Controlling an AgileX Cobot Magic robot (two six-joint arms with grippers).
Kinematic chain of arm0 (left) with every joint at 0, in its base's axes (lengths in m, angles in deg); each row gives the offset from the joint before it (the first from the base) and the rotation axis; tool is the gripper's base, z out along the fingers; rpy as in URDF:
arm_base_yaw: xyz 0 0 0.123 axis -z
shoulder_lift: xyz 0 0 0 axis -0.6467 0.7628 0
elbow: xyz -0.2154 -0.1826 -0.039 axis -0.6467 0.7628 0
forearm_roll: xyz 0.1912 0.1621 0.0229 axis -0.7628 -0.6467 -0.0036
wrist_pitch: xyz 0 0 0 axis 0.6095 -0.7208 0.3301
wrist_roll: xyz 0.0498 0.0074 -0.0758 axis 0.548 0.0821 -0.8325
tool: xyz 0 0 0 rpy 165.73 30.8 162.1
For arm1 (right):
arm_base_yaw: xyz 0 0 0.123 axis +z
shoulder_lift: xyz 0 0 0 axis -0.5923 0.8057 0
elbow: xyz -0.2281 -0.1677 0.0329 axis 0.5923 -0.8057 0
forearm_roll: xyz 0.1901 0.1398 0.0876 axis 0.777 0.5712 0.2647
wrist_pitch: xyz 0 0 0 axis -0.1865 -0.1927 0.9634
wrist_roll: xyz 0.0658 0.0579 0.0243 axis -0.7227 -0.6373 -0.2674
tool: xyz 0 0 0 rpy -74.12 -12.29 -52.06
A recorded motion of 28 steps. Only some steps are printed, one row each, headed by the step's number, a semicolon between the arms.
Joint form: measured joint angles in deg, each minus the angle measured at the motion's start. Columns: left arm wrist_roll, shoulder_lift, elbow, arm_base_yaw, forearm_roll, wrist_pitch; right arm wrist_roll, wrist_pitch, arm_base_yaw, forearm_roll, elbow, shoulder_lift.
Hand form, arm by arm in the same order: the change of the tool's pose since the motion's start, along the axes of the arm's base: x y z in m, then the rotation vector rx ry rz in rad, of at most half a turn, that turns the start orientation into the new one. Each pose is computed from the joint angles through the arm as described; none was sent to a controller.
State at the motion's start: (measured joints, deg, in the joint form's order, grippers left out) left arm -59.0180 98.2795 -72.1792 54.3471 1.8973 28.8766; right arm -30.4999 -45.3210 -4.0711 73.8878 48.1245 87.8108
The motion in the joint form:
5: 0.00 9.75 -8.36 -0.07 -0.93 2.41; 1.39 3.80 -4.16 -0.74 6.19 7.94
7: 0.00 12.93 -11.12 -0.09 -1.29 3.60; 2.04 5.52 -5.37 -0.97 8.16 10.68
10: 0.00 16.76 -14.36 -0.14 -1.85 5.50; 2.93 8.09 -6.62 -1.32 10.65 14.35
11: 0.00 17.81 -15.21 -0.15 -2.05 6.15; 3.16 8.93 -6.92 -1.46 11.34 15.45
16: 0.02 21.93 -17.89 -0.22 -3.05 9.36; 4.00 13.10 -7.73 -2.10 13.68 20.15
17: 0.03 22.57 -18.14 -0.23 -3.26 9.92; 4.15 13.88 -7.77 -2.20 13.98 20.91
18: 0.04 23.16 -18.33 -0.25 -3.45 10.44; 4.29 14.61 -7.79 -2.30 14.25 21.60
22: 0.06 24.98 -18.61 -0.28 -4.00 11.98; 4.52 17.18 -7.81 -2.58 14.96 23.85
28: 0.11 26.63 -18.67 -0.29 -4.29 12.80; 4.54 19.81 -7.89 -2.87 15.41 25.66
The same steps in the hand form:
5: 0.0464 -0.0093 -0.0098 0.0169 -0.0198 0.0073; 0.0446 -0.0004 -0.0115 0.0015 -0.0341 -0.0313
7: 0.0619 -0.0121 -0.0142 0.0225 -0.0337 0.0111; 0.0594 -0.0005 -0.0172 0.0031 -0.0490 -0.0341
10: 0.0807 -0.0152 -0.0208 0.0309 -0.0574 0.0173; 0.0780 0.0006 -0.0263 0.0057 -0.0710 -0.0297
11: 0.0859 -0.0159 -0.0229 0.0338 -0.0655 0.0192; 0.0832 0.0011 -0.0295 0.0065 -0.0778 -0.0270
16: 0.1047 -0.0179 -0.0345 0.0505 -0.0985 0.0272; 0.1029 0.0054 -0.0464 0.0120 -0.1056 -0.0067
17: 0.1072 -0.0180 -0.0372 0.0546 -0.1022 0.0279; 0.1056 0.0066 -0.0495 0.0134 -0.1103 -0.0012
18: 0.1093 -0.0181 -0.0399 0.0584 -0.1049 0.0287; 0.1080 0.0078 -0.0524 0.0147 -0.1149 0.0043
22: 0.1146 -0.0181 -0.0499 0.0710 -0.1068 0.0302; 0.1152 0.0118 -0.0628 0.0224 -0.1290 0.0200
28: 0.1177 -0.0183 -0.0606 0.0814 -0.0951 0.0295; 0.1211 0.0148 -0.0714 0.0339 -0.1463 0.0319

